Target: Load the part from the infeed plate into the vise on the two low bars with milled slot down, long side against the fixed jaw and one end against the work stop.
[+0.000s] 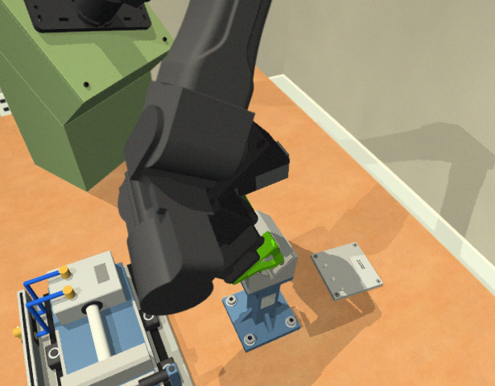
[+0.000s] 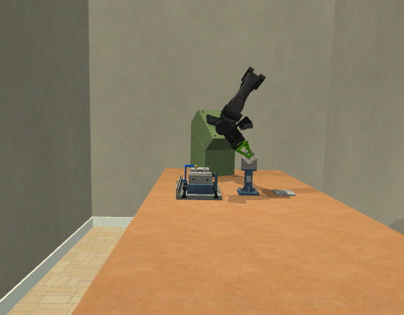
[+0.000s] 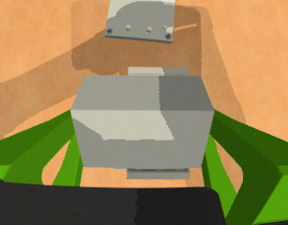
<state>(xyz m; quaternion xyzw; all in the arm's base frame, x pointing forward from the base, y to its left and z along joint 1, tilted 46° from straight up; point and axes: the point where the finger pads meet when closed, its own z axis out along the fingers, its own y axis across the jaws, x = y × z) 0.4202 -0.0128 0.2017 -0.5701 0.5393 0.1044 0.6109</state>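
Right now my hand is right at the grey part. Round my hand: infeed plate (170 mm to the left, 170 mm below, 10 mm ahead); work stop (180 mm to the right, 90 mm below, 50 mm ahead); white cylinder rod (220 mm to the right, 100 mm below, 40 mm behind).
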